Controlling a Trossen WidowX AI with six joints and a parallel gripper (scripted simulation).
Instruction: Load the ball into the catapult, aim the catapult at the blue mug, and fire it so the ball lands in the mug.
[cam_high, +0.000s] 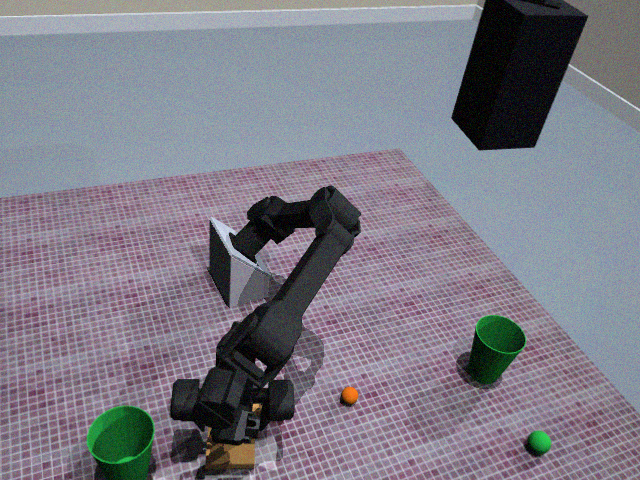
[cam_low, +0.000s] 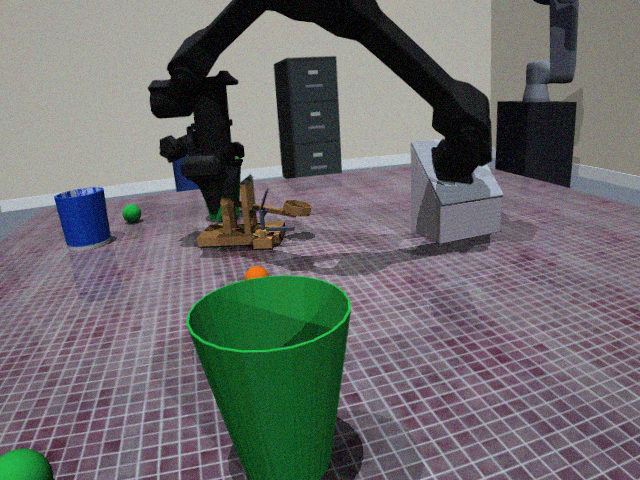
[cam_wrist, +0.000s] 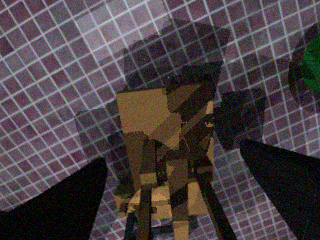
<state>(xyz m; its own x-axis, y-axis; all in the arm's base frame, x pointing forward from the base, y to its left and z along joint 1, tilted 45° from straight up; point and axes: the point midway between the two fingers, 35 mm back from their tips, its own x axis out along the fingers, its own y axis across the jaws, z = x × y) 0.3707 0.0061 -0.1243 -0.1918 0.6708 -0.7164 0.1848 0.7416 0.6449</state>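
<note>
The orange ball lies 23 cm to the left of my gripper tip, 5 cm behind it and 4 cm below it. From my gripper tip the other things lie so: blue mug 27 cm ahead, 7 cm to the right, 3 cm below; then catapult 7 cm behind, 3 cm to the left, 1 cm below.
</note>
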